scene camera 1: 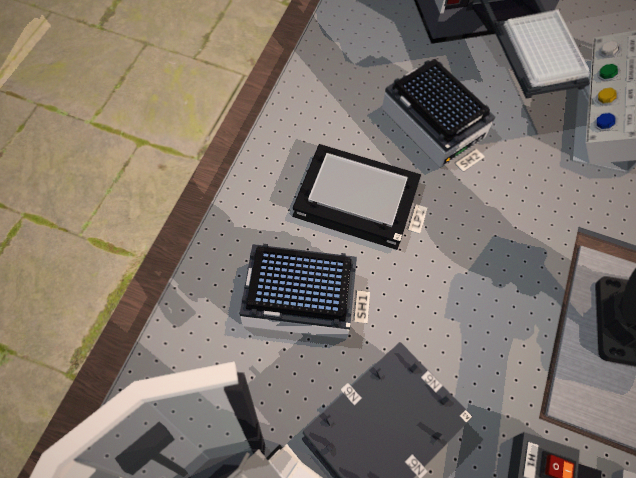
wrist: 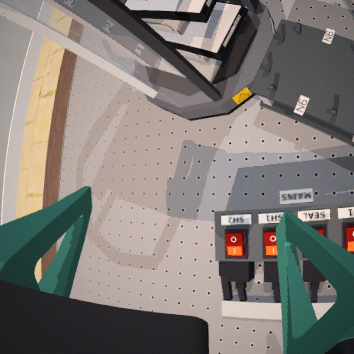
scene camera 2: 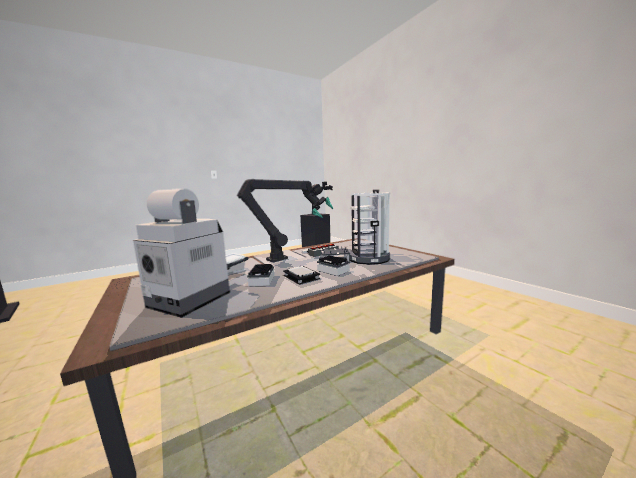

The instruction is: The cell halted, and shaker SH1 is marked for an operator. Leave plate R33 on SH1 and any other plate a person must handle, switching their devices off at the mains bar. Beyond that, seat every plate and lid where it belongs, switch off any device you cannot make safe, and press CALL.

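Seen in the pictures: gripper, fingertip midpoint: (wrist: 188, 209) (scene camera 2: 327, 213); arm's base, origin of the base link: (scene camera 1: 628, 323) (scene camera 2: 277, 259).
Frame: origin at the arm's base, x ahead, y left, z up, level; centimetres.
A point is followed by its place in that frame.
Note:
My gripper (scene camera 2: 323, 208) @(x 16.4, y 31.1, z 27.8 cm) (wrist: 188, 209) @(x 16.4, y 31.1, z 27.8 cm) is open and empty, high over the table. Below its right finger in the wrist view is the mains bar (wrist: 253, 246) @(x 12.7, y 34.5, z 4.4 cm), with red-and-orange switches labelled SH2 (wrist: 234, 244) @(x 13.4, y 36.7, z 5.4 cm), SH1 (wrist: 270, 243) @(x 12.9, y 32.1, z 5.4 cm) and SEAL; the finger partly covers the latter two. In scene camera 1, a black plate with blue wells (scene camera 1: 298, 280) @(x 45.8, y 5.4, z 7.2 cm) sits on shaker SH1 (scene camera 1: 295, 327) @(x 45.2, y 10.4, z 3.0 cm). Another black plate (scene camera 1: 443, 97) @(x 29.8, y -28.4, z 7.3 cm) sits on shaker SH2 (scene camera 1: 413, 125) @(x 33.4, y -25.0, z 3.8 cm). A grey-topped rectangular piece (scene camera 1: 358, 189) @(x 40.1, y -11.7, z 4.0 cm) lies on LP1 (scene camera 1: 345, 229) @(x 41.0, y -6.4, z 0.9 cm). A white plate (scene camera 1: 547, 48) @(x 16.0, y -36.6, z 12.0 cm) rests on a dark carrier. CALL's blue button (scene camera 1: 605, 120) @(x 5.5, y -28.9, z 7.3 cm) shows at right.
The dark N6 platform (scene camera 1: 385, 411) @(x 32.5, y 19.5, z 6.4 cm) (wrist: 310, 70) @(x 32.5, y 22.4, z 6.4 cm) stands beside the clear-walled plate tower (scene camera 2: 371, 226) @(x 53.8, y 28.0, z 22.4 cm) (wrist: 192, 110) @(x 33.0, y 40.2, z 4.2 cm). The arm's base (scene camera 1: 614, 318) @(x 4.2, y 1.6, z 4.6 cm) is at right in scene camera 1. A large white device with a roll (scene camera 2: 179, 262) @(x 40.5, y -66.4, z 20.4 cm) stands at the table's left end in scene camera 2.

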